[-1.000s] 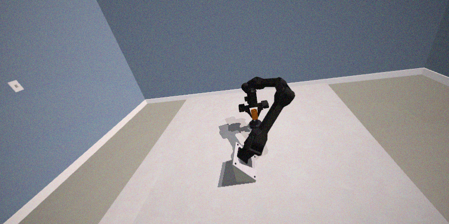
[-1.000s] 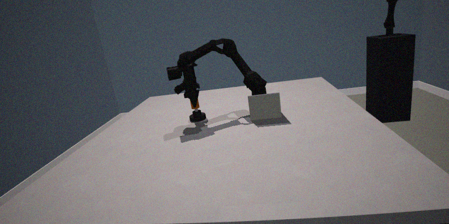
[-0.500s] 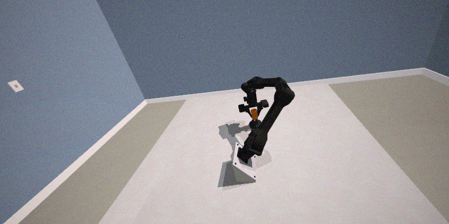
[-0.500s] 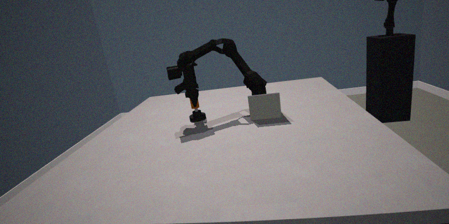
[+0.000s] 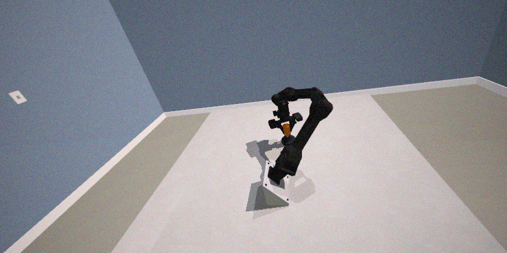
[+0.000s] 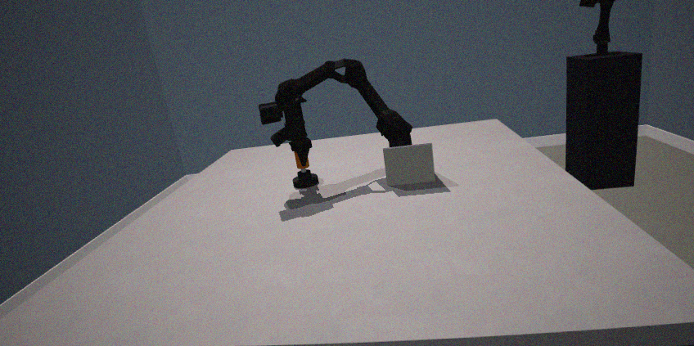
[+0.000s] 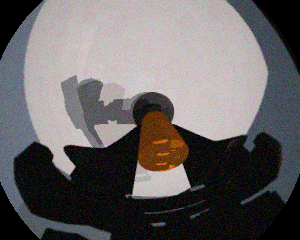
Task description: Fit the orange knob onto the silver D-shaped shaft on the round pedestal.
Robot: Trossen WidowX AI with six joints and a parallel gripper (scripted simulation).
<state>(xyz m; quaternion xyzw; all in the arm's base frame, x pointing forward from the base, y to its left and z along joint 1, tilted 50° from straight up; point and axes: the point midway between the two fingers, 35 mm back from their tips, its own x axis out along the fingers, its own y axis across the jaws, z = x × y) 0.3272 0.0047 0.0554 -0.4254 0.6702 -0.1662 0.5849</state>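
Now: gripper tip 40 mm above the round pedestal. Also, from my gripper tip: orange knob (30 mm above).
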